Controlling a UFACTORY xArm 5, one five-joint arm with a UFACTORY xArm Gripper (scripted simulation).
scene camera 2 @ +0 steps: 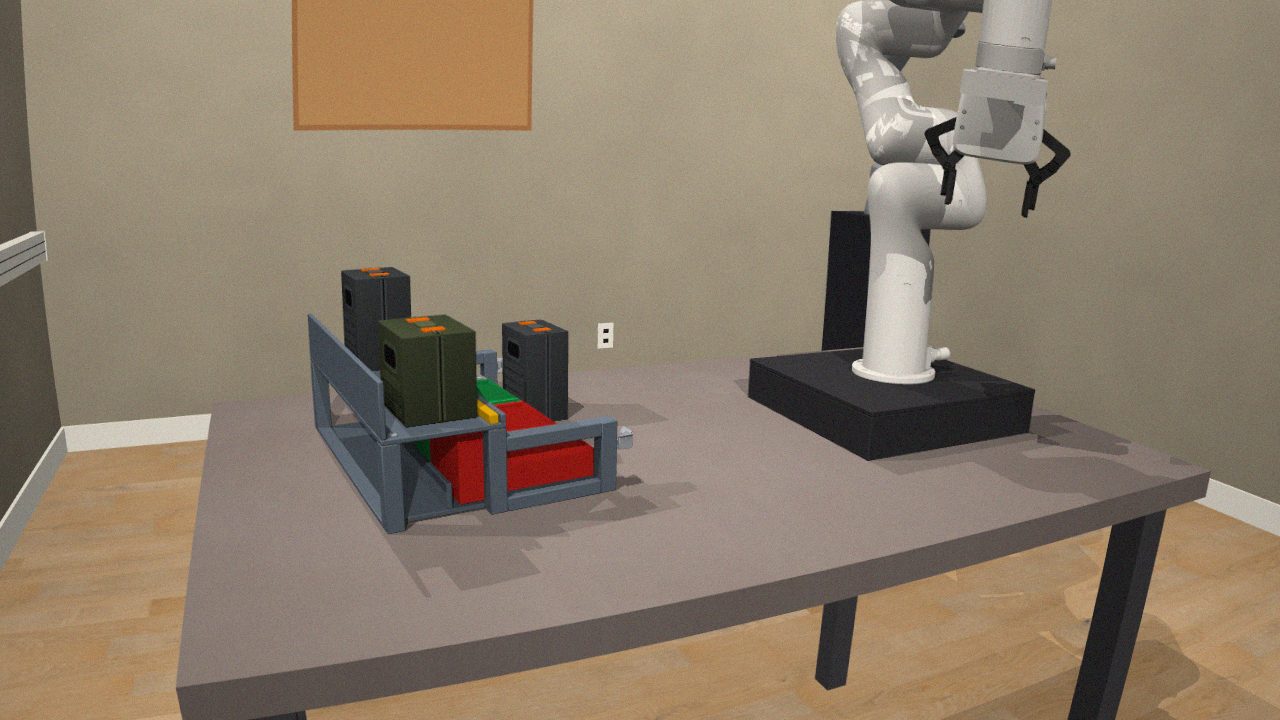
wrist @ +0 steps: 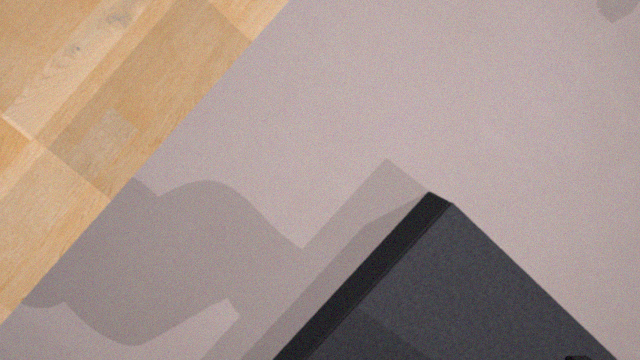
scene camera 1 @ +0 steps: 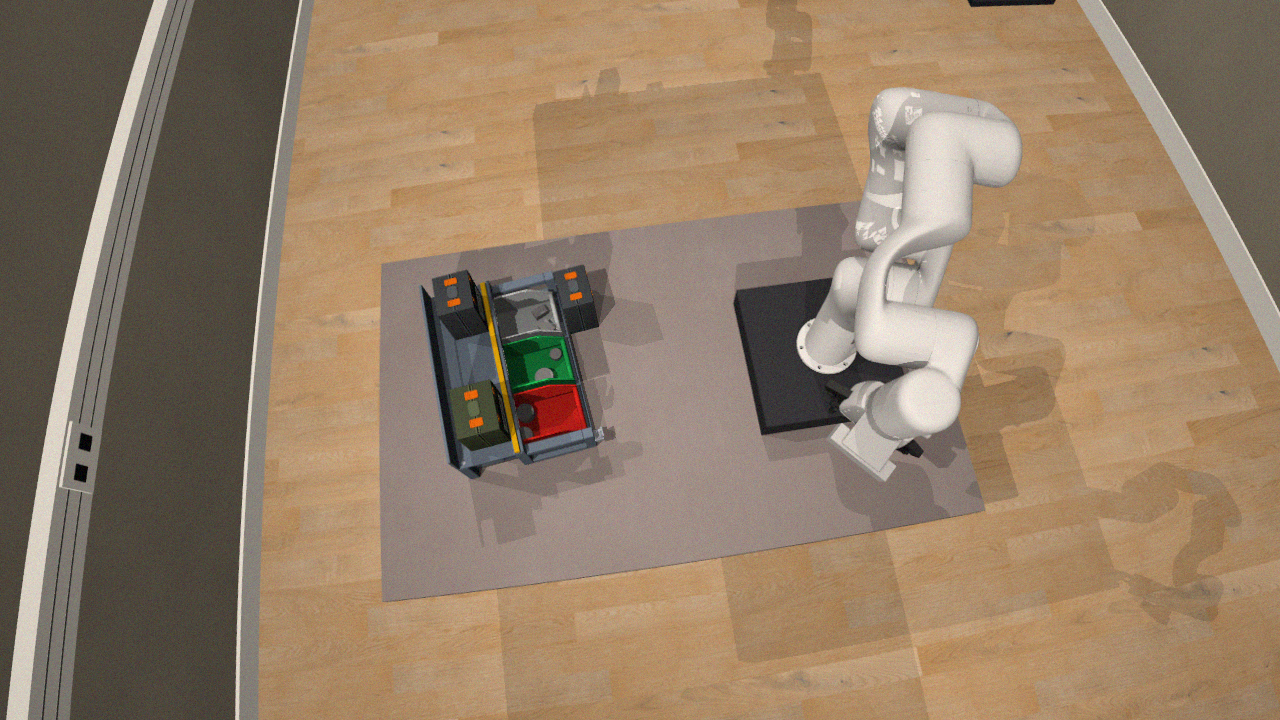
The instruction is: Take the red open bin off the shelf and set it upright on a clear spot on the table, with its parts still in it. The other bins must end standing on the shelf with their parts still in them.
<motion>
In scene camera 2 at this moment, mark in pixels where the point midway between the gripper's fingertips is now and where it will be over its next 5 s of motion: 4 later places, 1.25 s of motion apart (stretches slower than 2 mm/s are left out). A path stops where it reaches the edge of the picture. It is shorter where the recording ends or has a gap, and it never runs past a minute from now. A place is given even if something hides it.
The gripper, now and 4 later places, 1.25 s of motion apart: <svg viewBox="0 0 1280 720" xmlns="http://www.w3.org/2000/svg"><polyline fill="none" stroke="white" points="986,208 922,233 843,265 762,296 680,328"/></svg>
</motion>
